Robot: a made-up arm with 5 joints.
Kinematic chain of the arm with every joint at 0, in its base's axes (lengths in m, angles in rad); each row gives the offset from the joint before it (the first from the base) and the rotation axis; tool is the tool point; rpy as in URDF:
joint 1: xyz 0 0 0.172 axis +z
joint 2: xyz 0 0 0 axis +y
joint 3: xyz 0.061 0 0.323 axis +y
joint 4: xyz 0.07 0 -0.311 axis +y
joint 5: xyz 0.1 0 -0.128 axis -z
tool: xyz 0 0 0 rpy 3.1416 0 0
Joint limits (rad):
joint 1: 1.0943..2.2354
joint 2: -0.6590..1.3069
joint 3: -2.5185..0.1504
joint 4: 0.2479..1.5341
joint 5: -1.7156..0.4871
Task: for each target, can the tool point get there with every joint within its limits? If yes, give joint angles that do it. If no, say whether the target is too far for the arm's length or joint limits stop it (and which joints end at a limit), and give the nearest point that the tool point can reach.
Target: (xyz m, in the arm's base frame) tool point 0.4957 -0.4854 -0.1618
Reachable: no: joint limits stop it (at a limit: joint 1, joint 2) | nearest point 0.0777 -0.0991 0.0369 | short by 0.603 m
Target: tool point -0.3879 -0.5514 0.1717
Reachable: no: joint limits stop it (at a limit: joint 1, joint 2, joint 3) | nearest point -0.0618 -0.1197 0.1110 | short by 0.544 m
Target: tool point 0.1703 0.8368 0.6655
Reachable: no: too far | nearest point 0.1392 0.6840 0.5754 | short by 0.180 m
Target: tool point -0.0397 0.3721 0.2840
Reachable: yes | joints 1.6772 -0.3629 -0.5539 0.5100 -1.0283
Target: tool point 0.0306 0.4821 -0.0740
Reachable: yes | joints 1.5074 0.8609 -1.3199 1.1359 -0.1177
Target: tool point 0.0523 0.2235 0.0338
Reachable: yes | joints 1.3410 0.0612 -0.1927 0.5543 -1.5049
